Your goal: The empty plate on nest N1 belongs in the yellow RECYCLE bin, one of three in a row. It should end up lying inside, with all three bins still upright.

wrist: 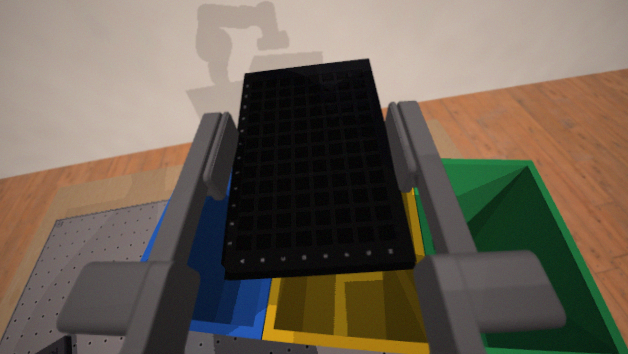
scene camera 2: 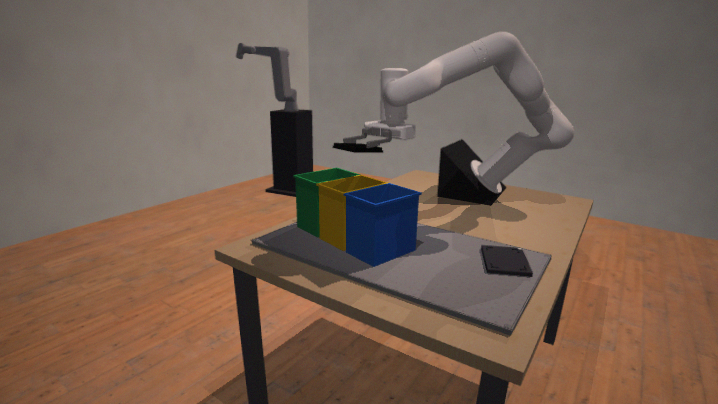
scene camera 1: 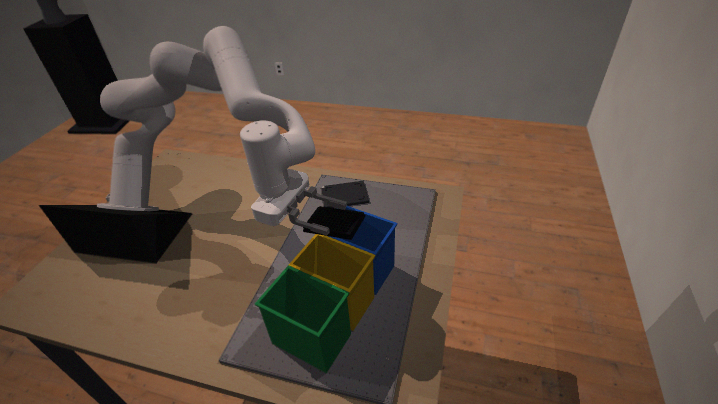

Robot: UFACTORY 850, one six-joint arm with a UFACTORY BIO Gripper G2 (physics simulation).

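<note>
The black well plate (scene camera 1: 335, 221) (scene camera 2: 357, 147) (wrist: 317, 170) is held by its long sides between the two fingers of my gripper (scene camera 1: 337, 218) (scene camera 2: 357, 142) (wrist: 312, 150). The plate hangs above the bins, roughly level. In the wrist view it covers parts of the blue and yellow bins. The yellow bin (scene camera 1: 362, 296) (scene camera 2: 332, 217) (wrist: 345, 345) stands upright in the middle of the row. Nest N1 (scene camera 1: 353, 193) (scene camera 2: 506, 260), a dark flat holder, lies bare on the board. Any wording on the bins cannot be read.
The green bin (scene camera 1: 306, 336) (scene camera 2: 307, 206) (wrist: 565, 220) and blue bin (scene camera 1: 385, 256) (scene camera 2: 381, 231) (wrist: 230, 305) stand upright on either side of the yellow one, close against it. All stand on the grey perforated board (scene camera 1: 381, 346) (scene camera 2: 451, 296) (wrist: 100, 250). A black wedge (scene camera 1: 120, 233) (scene camera 2: 459, 175) carries the arm's base.
</note>
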